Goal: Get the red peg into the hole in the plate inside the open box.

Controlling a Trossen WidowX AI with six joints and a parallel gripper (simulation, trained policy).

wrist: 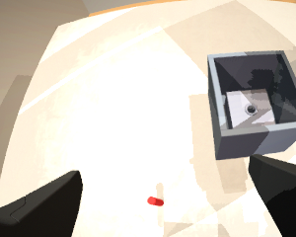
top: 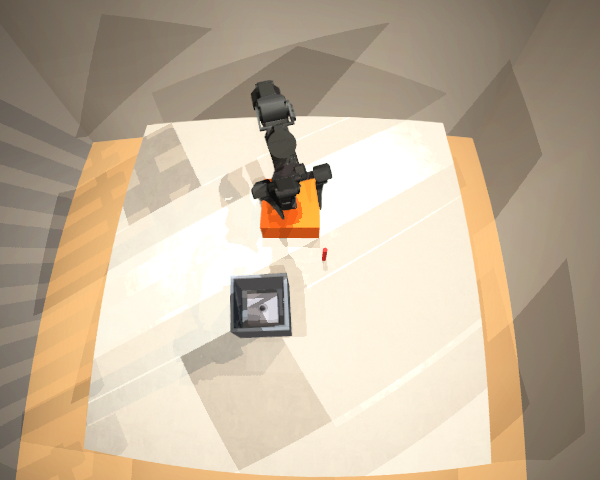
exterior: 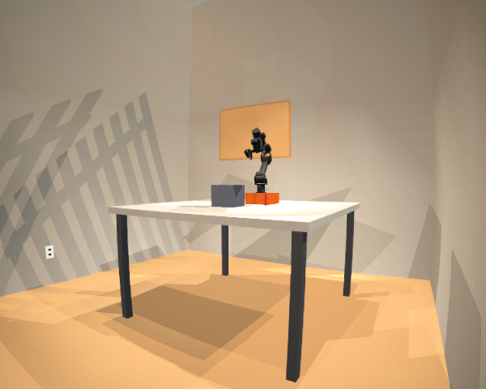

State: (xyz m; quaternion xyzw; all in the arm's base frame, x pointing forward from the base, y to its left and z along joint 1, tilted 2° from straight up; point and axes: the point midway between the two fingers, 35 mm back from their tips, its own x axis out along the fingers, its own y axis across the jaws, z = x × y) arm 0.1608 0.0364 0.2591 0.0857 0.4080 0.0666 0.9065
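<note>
The red peg is 60 mm to the left of my gripper tip and 280 mm below it.
</note>
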